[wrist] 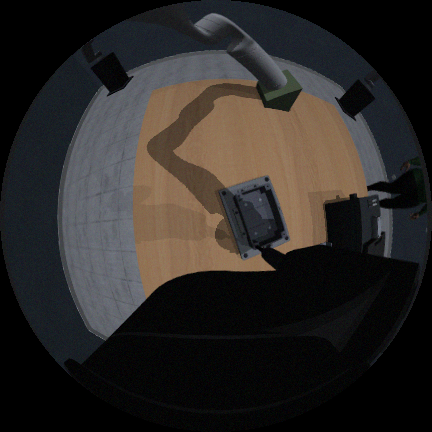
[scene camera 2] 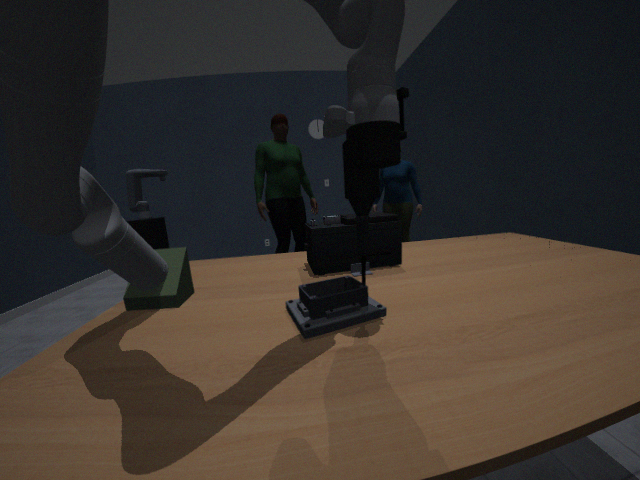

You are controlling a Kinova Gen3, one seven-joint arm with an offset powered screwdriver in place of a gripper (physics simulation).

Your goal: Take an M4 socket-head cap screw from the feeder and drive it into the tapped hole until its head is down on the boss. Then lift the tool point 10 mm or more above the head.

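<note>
The powered screwdriver (scene camera 2: 363, 282) (wrist: 259, 248) points down, with its thin dark bit at the near-right end of the open dark housing in the wrist view. In the scene view the bit's lower end passes behind the housing's right wall. The housing (scene camera 2: 333, 302) (wrist: 275, 207) stands on a grey base plate (scene camera 2: 338, 323) (wrist: 231, 215) with holes at its corners. The tapped hole, the boss and any screw at the bit tip cannot be made out. The black feeder (scene camera 2: 330, 250) (wrist: 343, 225) stands behind the housing. The tool has no fingers, so open or shut cannot be told.
A small light bracket (scene camera 2: 360, 269) stands by the feeder's foot. A green block (scene camera 2: 178, 281) (wrist: 282, 95) carries the pale arm base at the table's left edge. The wooden table (scene camera 2: 491, 335) (wrist: 185, 255) bears the arm's shadows. Two people stand beyond the table.
</note>
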